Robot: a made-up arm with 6 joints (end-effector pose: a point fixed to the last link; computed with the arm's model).
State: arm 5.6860 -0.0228 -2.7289 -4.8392 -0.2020 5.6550
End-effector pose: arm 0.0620 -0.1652 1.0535 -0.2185 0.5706 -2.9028
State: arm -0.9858 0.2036 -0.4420 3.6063 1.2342 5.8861
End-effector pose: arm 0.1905 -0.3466 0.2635 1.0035 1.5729 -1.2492
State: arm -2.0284 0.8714 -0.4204 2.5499 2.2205 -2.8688
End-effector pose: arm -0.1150 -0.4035 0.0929 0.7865 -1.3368 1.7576
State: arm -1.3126 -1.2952 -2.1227 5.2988 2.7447 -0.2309
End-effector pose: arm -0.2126 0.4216 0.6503 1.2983 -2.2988 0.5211
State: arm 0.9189 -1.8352 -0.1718 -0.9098 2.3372 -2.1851
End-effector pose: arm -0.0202 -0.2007 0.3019 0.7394 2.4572 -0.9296
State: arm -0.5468 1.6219 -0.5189 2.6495 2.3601 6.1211
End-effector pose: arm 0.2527 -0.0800 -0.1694 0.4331 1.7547 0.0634
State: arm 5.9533 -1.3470 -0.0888 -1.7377 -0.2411 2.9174
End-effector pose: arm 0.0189 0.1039 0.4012 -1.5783 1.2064 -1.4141
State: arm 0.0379 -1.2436 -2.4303 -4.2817 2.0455 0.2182
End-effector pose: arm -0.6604 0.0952 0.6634 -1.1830 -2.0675 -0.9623
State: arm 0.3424 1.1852 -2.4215 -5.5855 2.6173 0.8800
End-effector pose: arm 0.5951 0.2973 0.2070 2.1824 -0.2318 -2.0147
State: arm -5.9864 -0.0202 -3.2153 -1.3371 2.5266 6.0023
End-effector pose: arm 0.0458 -0.1172 0.9211 2.5064 -1.0428 0.7828
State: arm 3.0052 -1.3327 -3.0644 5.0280 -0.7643 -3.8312
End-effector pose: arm 0.7167 -0.2262 0.4044 1.3849 0.7245 0.3701
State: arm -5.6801 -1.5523 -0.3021 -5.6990 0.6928 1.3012
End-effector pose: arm -0.0263 -0.0155 0.5014 -1.6857 0.8226 -0.1874
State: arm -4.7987 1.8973 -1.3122 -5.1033 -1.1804 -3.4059
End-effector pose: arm 0.1483 0.3237 -0.2738 -0.9483 1.9336 -0.5266
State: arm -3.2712 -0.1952 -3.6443 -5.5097 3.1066 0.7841
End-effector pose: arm 0.1280 -0.0777 0.8171 -0.1586 -2.4132 -0.0247
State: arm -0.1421 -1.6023 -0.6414 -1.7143 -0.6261 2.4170
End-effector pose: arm -0.1807 0.1552 0.5455 -1.3551 -0.1674 -1.9826
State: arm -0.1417 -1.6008 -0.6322 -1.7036 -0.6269 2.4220
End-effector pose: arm -0.1789 0.1551 0.5446 -1.3550 -0.1549 -1.9638
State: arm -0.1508 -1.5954 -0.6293 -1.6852 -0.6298 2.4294
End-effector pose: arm -0.1768 0.1570 0.5466 -1.3498 -0.1355 -1.9469
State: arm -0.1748 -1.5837 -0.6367 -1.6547 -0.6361 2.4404
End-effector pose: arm -0.1739 0.1620 0.5533 -1.3358 -0.1062 -1.9333
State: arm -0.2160 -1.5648 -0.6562 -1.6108 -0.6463 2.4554
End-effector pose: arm -0.1700 0.1704 0.5654 -1.3109 -0.0670 -1.9246
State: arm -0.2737 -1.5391 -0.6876 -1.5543 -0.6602 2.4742
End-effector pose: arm -0.1646 0.1818 0.5825 -1.2741 -0.0212 -1.9214
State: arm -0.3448 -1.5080 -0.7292 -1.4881 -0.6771 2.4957
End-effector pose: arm -0.1576 0.1954 0.6036 -1.2263 0.0258 -1.9243
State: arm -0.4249 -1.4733 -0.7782 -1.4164 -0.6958 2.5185
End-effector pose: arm -0.1487 0.2100 0.6271 -1.1708 0.0686 -1.9332
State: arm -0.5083 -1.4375 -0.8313 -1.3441 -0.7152 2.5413
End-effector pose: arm -0.1384 0.2246 0.6512 -1.1119 0.1024 -1.9472
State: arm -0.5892 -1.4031 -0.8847 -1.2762 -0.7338 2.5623
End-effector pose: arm -0.1276 0.2379 0.6741 -1.0551 0.1249 -1.9651
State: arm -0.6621 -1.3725 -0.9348 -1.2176 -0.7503 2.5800
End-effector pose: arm -0.1172 0.2496 0.6941 -1.0056 0.1362 -1.9855
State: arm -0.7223 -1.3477 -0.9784 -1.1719 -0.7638 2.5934
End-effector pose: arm -0.1084 0.2592 0.7101 -0.9672 0.1381 -2.0065
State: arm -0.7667 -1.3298 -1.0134 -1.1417 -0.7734 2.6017
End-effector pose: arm -0.1018 0.2666 0.7217 -0.9421 0.1336 -2.0270
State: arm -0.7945 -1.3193 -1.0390 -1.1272 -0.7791 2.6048
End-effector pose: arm -0.0981 0.2721 0.7287 -0.9300 0.1250 -2.0464
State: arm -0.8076 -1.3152 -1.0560 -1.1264 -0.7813 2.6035
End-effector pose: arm -0.0970 0.2759 0.7320 -0.9286 0.1143 -2.0643
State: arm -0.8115 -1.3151 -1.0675 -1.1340 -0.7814 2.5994
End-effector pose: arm -0.0977 0.2787 0.7329 -0.9337 0.1026 -2.0812
